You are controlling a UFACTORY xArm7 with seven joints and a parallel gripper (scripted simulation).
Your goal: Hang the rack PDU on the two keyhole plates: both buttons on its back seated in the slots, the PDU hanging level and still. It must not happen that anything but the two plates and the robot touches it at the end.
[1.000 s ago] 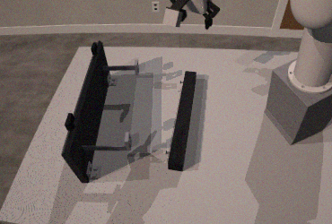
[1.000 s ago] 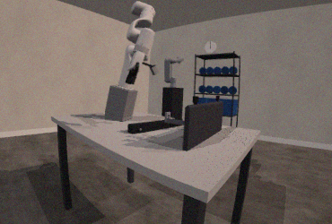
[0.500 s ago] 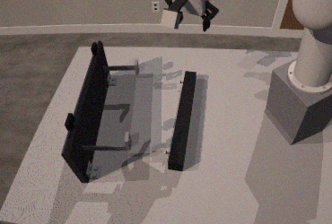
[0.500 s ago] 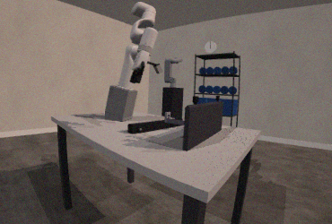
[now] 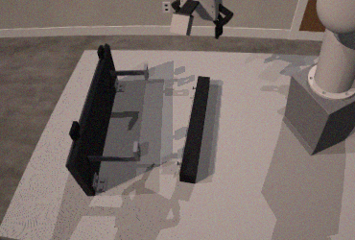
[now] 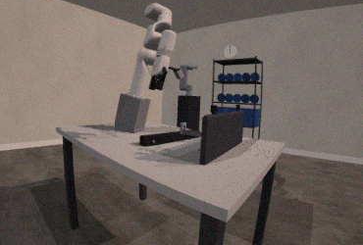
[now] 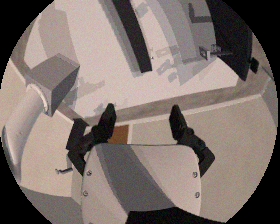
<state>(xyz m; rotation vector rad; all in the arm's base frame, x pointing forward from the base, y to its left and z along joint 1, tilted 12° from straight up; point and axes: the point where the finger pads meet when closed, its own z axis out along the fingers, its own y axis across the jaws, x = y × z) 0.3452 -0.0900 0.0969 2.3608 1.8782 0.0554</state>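
My hand is 130 mm to the right of the rack PDU and 250 mm above it. From my hand the other things lie so: back panel (270 mm ahead, 210 mm to the left, 190 mm below).
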